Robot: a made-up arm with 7 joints. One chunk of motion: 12 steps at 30 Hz.
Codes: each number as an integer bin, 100 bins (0 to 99) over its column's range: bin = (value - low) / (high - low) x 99, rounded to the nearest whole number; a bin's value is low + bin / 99 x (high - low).
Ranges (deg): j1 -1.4..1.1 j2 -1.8..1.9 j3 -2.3..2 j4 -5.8..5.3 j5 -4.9..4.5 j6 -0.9..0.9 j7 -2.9..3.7
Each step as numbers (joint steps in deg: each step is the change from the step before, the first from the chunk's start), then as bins.
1 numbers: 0.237 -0.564 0.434 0.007 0.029 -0.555 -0.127
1 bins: 65 33 63 52 52 19 42
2 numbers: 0.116 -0.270 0.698 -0.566 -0.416 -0.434 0.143
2 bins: 60 41 69 47 47 26 46
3 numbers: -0.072 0.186 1.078 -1.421 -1.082 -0.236 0.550
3 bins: 53 53 78 39 40 37 52
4 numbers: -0.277 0.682 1.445 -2.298 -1.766 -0.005 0.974
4 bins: 44 66 86 31 33 49 58
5 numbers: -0.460 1.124 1.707 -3.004 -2.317 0.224 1.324
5 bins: 37 78 92 25 27 62 63
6 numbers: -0.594 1.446 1.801 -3.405 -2.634 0.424 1.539
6 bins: 32 87 94 21 24 73 67
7 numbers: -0.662 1.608 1.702 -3.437 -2.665 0.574 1.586
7 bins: 29 91 92 21 24 81 67
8 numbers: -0.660 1.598 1.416 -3.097 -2.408 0.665 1.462
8 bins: 29 91 86 24 26 86 65
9 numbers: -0.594 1.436 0.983 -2.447 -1.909 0.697 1.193
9 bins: 32 87 76 30 32 88 61
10 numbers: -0.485 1.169 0.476 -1.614 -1.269 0.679 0.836
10 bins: 36 79 64 37 38 87 56
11 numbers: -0.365 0.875 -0.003 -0.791 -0.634 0.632 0.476
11 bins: 41 72 53 45 45 84 51
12 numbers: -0.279 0.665 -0.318 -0.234 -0.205 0.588 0.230
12 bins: 44 66 46 50 49 82 47
